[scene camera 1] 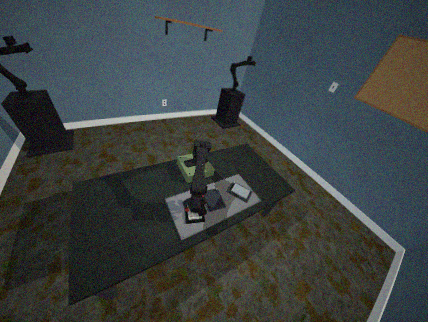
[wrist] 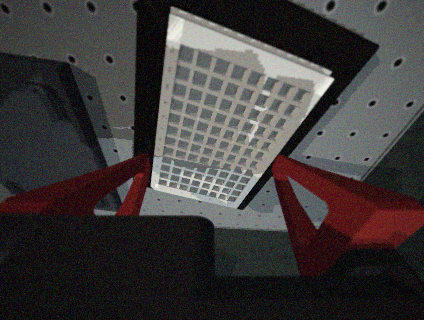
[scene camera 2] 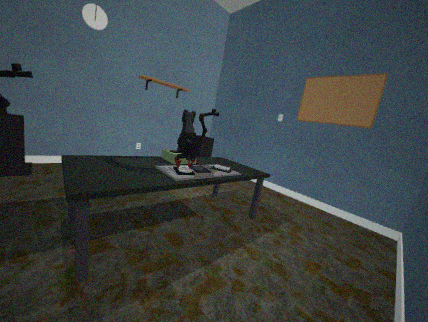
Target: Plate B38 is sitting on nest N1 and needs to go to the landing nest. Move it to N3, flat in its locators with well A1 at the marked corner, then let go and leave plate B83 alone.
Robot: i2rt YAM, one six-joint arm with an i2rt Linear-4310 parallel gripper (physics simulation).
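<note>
A white well plate [scene camera 1: 194,217] [scene camera 2: 185,170] [wrist: 225,107] lies in a black nest [wrist: 149,75] at the front left of the grey board. My gripper [scene camera 1: 196,207] [scene camera 2: 184,164] [wrist: 211,160] is open, its red fingertips on either side of the plate's near part, with gaps visible beside it. A dark nest [scene camera 1: 214,199] [wrist: 40,125] with no plate sits in the middle of the board. Another light plate [scene camera 1: 240,190] [scene camera 2: 220,168] lies in the nest at the right. The plate labels, nest labels and the marked corner cannot be read.
The perforated grey board [scene camera 1: 185,232] [wrist: 390,90] lies on the dark table [scene camera 1: 110,240] [scene camera 2: 110,175]. A green box [scene camera 1: 189,173] [scene camera 2: 171,156] stands behind the board, beside the arm. Two other arms on black pedestals [scene camera 1: 37,120] [scene camera 1: 229,106] stand away from the table.
</note>
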